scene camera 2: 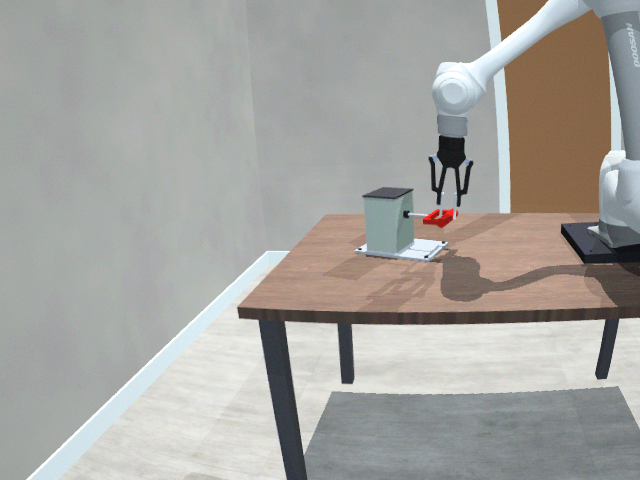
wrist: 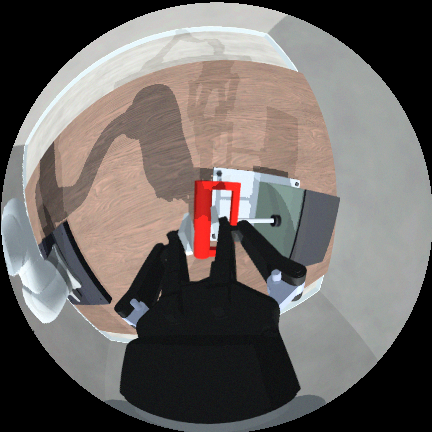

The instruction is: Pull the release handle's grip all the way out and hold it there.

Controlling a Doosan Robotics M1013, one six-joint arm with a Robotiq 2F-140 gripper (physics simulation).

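The release handle's red grip (scene camera 2: 440, 222) (wrist: 202, 215) is a rectangular frame with a thick outer bar. It stands out from the pale green housing (scene camera 2: 381, 224) (wrist: 275, 200) on a thin light rod (scene camera 2: 417, 214) (wrist: 257, 220), with a visible length of rod between grip and housing. My gripper (scene camera 2: 448, 210) (wrist: 201, 217) points down and is shut on the grip's outer bar. One fingertip is on the outer side, the other inside the frame's opening. The inner fingertip is partly hidden behind the black finger in the wrist view.
The housing has a dark top (scene camera 2: 387, 192) (wrist: 318, 226) and stands on a white base plate (scene camera 2: 408, 254) (wrist: 235, 175) with bolts at its corners. The plate lies on the wooden table (scene camera 2: 310, 289) (wrist: 110, 170). The robot's dark base plate (scene camera 2: 576, 242) is at the right of the scene view.
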